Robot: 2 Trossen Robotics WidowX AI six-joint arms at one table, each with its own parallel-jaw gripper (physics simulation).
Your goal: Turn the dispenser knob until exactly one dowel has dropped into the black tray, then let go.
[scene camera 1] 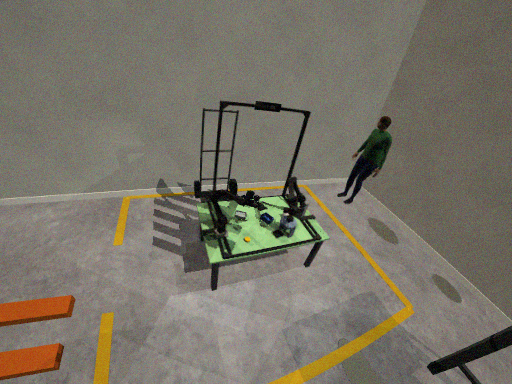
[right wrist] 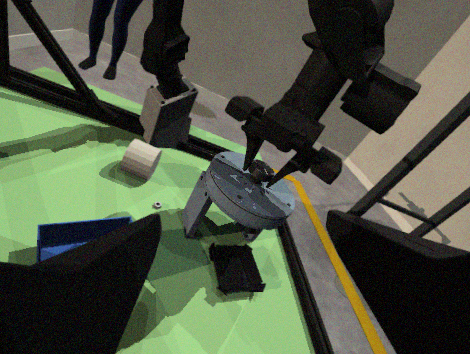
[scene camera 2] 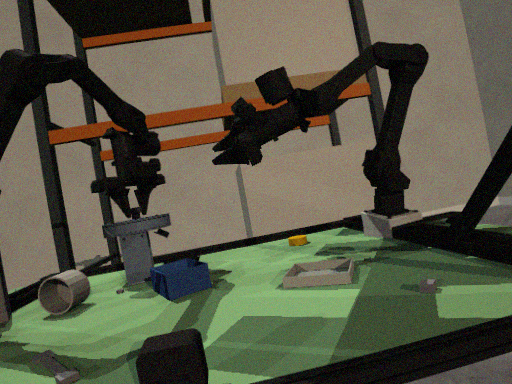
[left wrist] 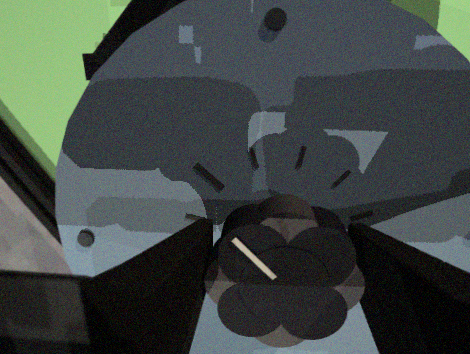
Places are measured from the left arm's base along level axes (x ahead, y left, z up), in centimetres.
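Pixels of known places: left gripper, fingertip midpoint: [right wrist: 255, 178] [scene camera 2: 137, 216] [left wrist: 279, 234]; right gripper, fingertip midpoint: [scene camera 1: 265, 207] [right wrist: 245, 220] [scene camera 2: 213, 156]; left arm's base at its link origin: [scene camera 1: 303, 206] [right wrist: 172, 88]; right arm's base at its link origin: [scene camera 1: 221, 230] [scene camera 2: 390, 211].
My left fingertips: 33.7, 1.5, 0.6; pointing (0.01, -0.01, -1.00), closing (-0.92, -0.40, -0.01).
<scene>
Ahead of a thing's pixels: the offset from my left fingertips to its top centre, as dx, dy, dz.
The grey dispenser [scene camera 1: 288, 226] [scene camera 2: 136, 255] [right wrist: 197, 207] carries a round disc on a stand. Its dark lobed knob {-0.2, +0.4, +2.3} [scene camera 2: 135, 213] [left wrist: 285, 300] [right wrist: 261, 171] sits at the disc's centre; a pale line on it slants from upper left to lower right in the left wrist view. My left gripper [scene camera 2: 136, 210] [left wrist: 279, 234] [right wrist: 255, 178] points down and is shut on the knob, one finger on each side. The black tray {+8.3, -2.4, -12.7} [right wrist: 237, 272] lies on the table below the disc; no dowel can be made out in its dark inside. My right gripper [scene camera 2: 215, 154] [right wrist: 245, 220] is open and empty, high above the table.
A blue bin {-0.4, -22.8, -10.6} [scene camera 2: 181, 281] [right wrist: 82, 226] stands beside the dispenser. A beige cylinder {-18.8, -10.8, -8.1} [scene camera 2: 75, 290] [right wrist: 140, 160] and a small nut {-8.9, -10.0, -14.5} [right wrist: 157, 205] lie nearby. A beige tray {+15.0, -44.8, -13.4} [scene camera 2: 320, 282], a yellow piece {+35.7, -17.8, -13.2} [scene camera 2: 297, 240] and a small grey block {+15.7, -62.1, -14.1} [scene camera 2: 428, 285] lie farther right in scene camera 2.
</scene>
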